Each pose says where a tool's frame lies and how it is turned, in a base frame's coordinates. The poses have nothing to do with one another.
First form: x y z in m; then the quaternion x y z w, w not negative.
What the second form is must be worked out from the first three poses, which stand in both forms.
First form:
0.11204, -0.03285, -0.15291, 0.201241, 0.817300, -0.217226, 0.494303
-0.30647, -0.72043, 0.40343, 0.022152, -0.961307, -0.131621, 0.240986
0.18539, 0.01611, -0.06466, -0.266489, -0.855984, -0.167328, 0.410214
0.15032, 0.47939, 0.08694, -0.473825, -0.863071, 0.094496, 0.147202
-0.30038, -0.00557, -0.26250, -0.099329, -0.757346, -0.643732, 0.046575
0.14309, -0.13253, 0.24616, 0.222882, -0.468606, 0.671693, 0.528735
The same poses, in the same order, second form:
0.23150, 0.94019, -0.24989, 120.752, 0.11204, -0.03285, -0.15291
0.02282, -0.99050, -0.13562, 152.111, -0.30647, -0.72043, 0.40343
-0.29221, -0.93859, -0.18348, 131.563, 0.18539, 0.01611, -0.06466
-0.47904, -0.87258, 0.09554, 163.070, 0.15032, 0.47939, 0.08694
-0.09944, -0.75817, -0.64443, 174.661, -0.30038, -0.00557, -0.26250
0.26259, -0.55209, 0.79136, 116.160, 0.14309, -0.13253, 0.24616

